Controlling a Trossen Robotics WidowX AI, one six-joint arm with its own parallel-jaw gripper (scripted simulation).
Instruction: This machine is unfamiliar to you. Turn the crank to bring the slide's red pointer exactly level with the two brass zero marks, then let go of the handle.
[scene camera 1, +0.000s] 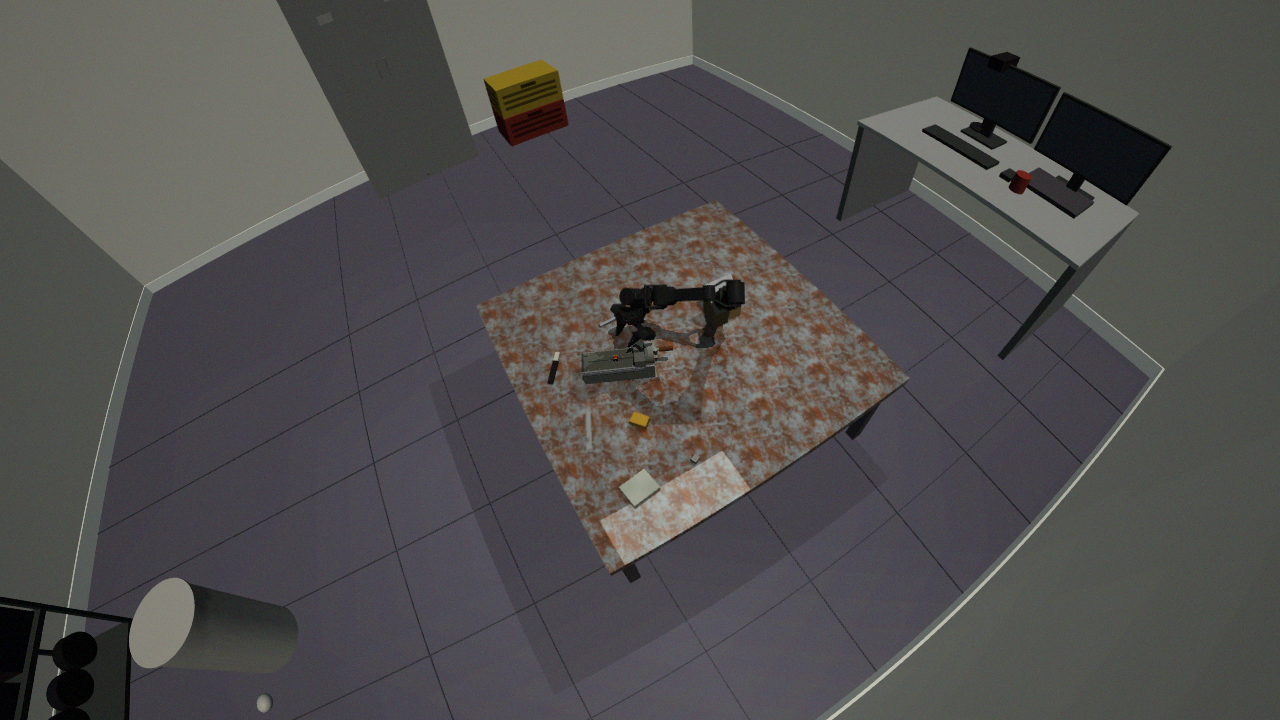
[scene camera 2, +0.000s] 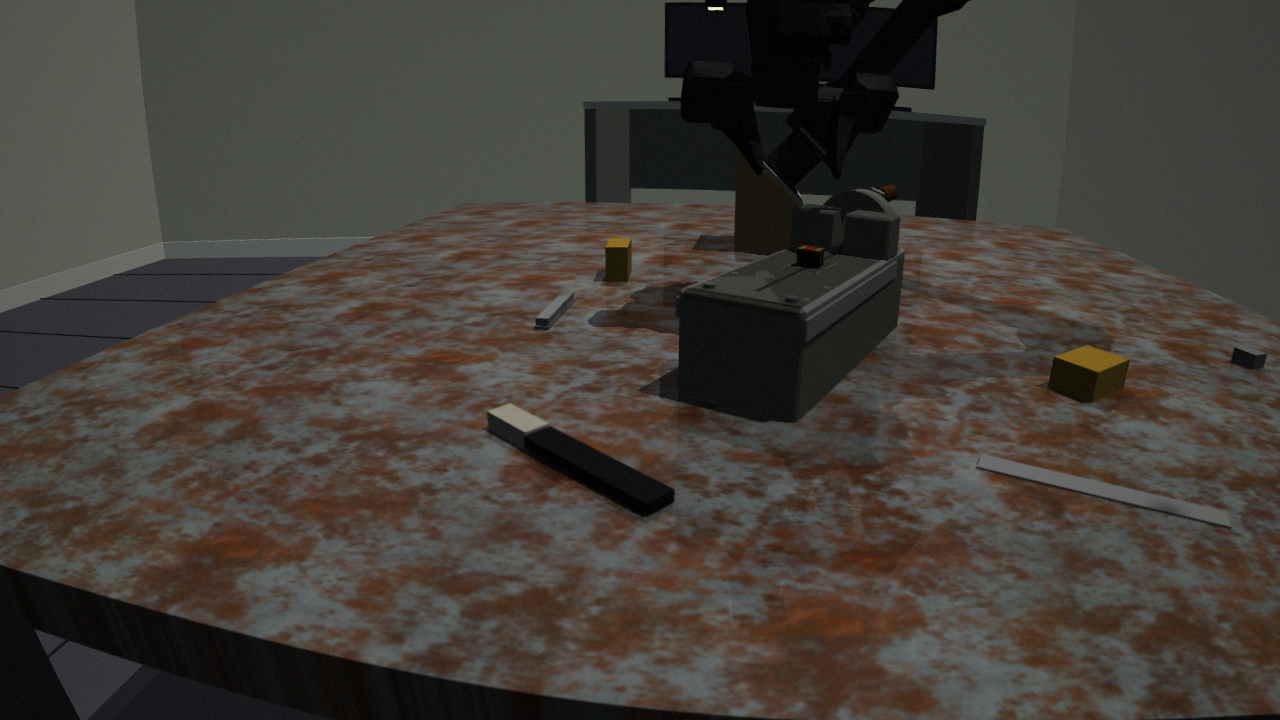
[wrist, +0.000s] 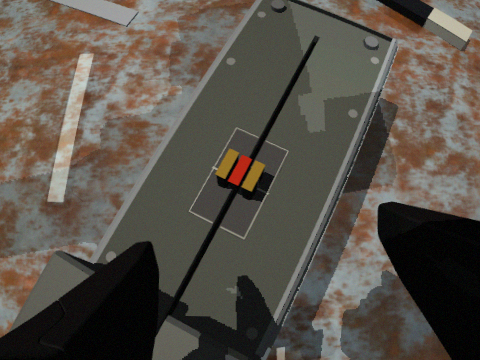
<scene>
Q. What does my gripper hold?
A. Nothing.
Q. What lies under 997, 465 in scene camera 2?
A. A grey strip.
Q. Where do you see a grey box machine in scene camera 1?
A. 638, 362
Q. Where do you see my gripper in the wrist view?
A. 268, 238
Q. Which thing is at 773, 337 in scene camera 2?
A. A grey box machine.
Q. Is my gripper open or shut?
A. Open.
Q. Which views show my gripper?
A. Scene camera 1, scene camera 2 and the wrist view: all of them.
</scene>
